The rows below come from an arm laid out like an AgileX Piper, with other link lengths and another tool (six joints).
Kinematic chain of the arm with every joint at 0, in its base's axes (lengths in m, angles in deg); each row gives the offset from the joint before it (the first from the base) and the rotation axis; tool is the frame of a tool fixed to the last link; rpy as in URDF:
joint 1: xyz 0 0 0.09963 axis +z
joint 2: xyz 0 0 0 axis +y
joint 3: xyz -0.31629 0 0.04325 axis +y
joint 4: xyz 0.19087 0 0.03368 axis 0.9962 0 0.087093
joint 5: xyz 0 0 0 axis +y
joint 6: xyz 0.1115 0 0.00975 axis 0.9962 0 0.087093
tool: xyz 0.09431 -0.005 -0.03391 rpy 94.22 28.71 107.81
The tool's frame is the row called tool.
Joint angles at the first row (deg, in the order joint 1, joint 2, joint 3, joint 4, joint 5, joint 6):
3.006, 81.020, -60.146, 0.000, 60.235, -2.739
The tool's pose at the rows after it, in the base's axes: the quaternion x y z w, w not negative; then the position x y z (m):
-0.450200 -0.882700 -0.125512 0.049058 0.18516 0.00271 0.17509
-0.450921 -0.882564 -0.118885 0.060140 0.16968 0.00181 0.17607
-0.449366 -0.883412 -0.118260 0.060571 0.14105 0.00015 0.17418
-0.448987 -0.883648 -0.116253 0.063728 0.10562 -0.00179 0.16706
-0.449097 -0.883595 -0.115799 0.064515 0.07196 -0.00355 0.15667
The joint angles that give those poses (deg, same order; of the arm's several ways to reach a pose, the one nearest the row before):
3.005, 81.021, -60.146, 0.000, 62.134, -2.740
3.005, 79.147, -58.673, 0.000, 64.012, -2.859
3.005, 73.971, -53.780, 0.000, 64.346, -3.074
3.004, 67.758, -47.462, 0.001, 64.659, -3.184
3.009, 61.474, -41.231, -0.001, 64.818, -3.178

